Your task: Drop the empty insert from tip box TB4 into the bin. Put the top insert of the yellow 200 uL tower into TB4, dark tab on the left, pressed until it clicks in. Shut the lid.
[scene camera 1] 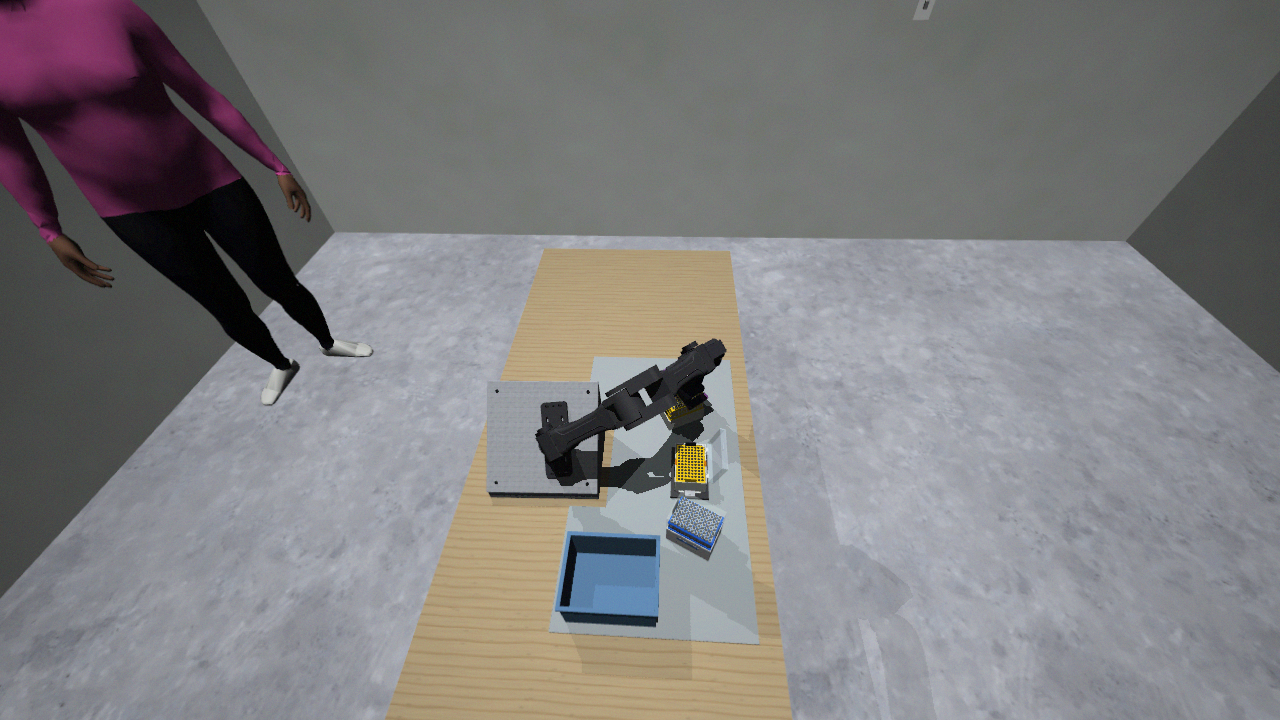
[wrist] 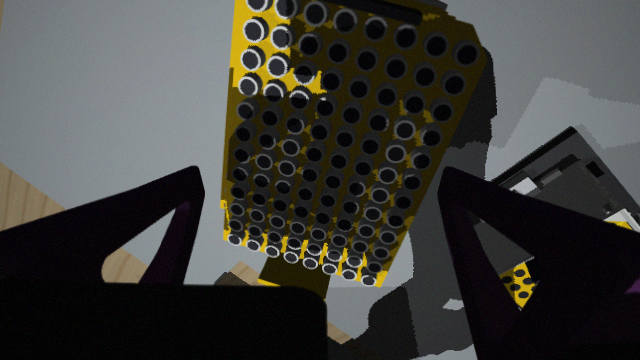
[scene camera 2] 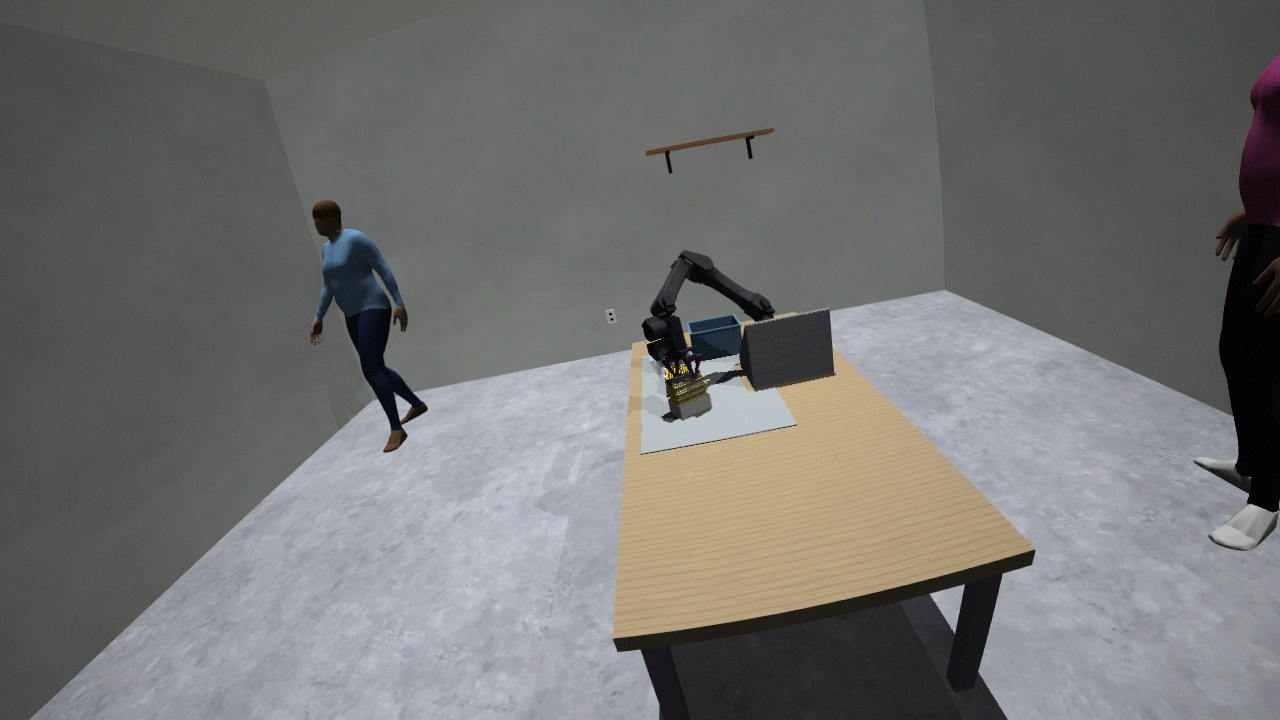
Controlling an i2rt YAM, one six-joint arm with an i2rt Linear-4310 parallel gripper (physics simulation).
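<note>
The yellow 200 uL tower point(scene camera 1: 683, 413) point(scene camera 2: 689, 392) stands on the mat, partly hidden by the arm in scene camera 1. In the wrist view its top insert point(wrist: 325, 150) shows rows of tips and lies between the fingertips, with a gap on each side. My gripper point(scene camera 2: 682, 363) point(wrist: 321, 179) is open over the tower. Tip box TB4 point(scene camera 1: 702, 491) point(wrist: 555, 205) has a dark base, and its clear lid point(scene camera 1: 721, 452) stands open. A yellow insert point(scene camera 1: 690, 463) point(wrist: 522, 286) sits in it. The blue bin point(scene camera 1: 614, 616) point(scene camera 2: 716, 342) shows no insert inside in scene camera 1.
A blue-rimmed tip rack point(scene camera 1: 695, 526) stands next to TB4, between it and the bin side. The grey arm base plate point(scene camera 1: 514, 438) point(scene camera 2: 789, 347) is beside the pale mat point(scene camera 1: 617, 371) point(scene camera 2: 729, 429). A person in pink point(scene camera 1: 134, 107) and a person in blue point(scene camera 2: 353, 277) stand away from the table.
</note>
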